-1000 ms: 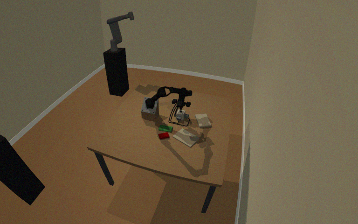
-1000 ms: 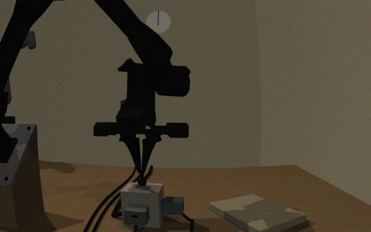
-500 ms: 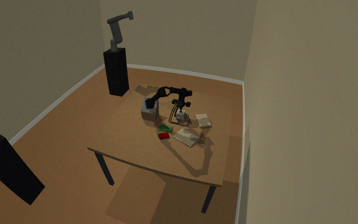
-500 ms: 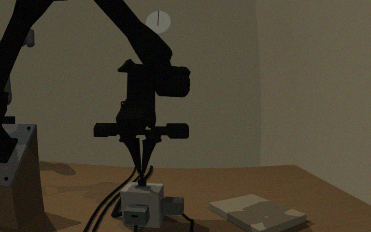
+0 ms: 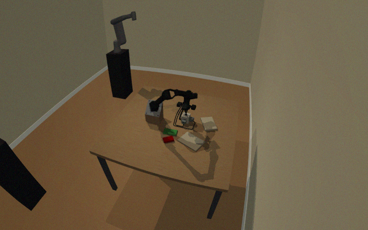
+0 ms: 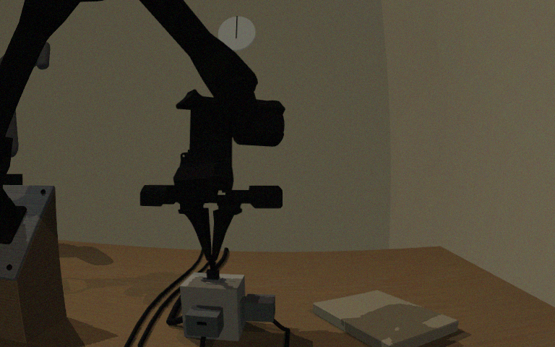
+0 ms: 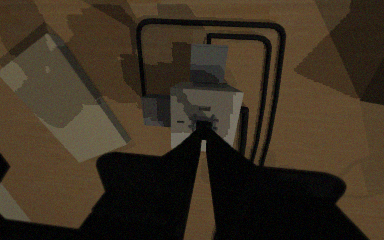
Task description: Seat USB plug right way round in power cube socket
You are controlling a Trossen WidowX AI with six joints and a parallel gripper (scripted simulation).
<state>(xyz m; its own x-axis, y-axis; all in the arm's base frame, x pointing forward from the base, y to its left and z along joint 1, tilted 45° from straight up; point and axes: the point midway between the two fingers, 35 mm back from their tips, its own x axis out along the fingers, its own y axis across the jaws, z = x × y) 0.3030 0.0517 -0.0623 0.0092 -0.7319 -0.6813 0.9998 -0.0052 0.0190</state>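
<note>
The USB plug is 2 cm below my gripper tip. Round my gripper tip: red block: 8 cm behind, 33 cm to the right, 10 cm below; then green block: 9 cm behind, 22 cm to the right, 10 cm below; then pale flat book: 24 cm ahead, 2 cm to the left, 10 cm below.
</note>
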